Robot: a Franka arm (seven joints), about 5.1 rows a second.
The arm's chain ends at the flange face. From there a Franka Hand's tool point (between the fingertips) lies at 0.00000 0.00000 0.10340 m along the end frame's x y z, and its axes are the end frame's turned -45 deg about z.
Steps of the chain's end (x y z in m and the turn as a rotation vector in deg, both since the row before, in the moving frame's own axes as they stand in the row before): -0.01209, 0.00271, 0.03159, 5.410, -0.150, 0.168; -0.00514, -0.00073, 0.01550, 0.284, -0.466, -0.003; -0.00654, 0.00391, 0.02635, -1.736, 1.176, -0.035
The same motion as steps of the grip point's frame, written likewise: -0.00375, -0.01371, 0.03113, 3.932, 3.719, 0.168; -0.00335, -0.00511, 0.01550, 0.530, -0.129, -0.003; -0.00810, 0.00186, 0.02628, -2.059, -0.396, -0.035
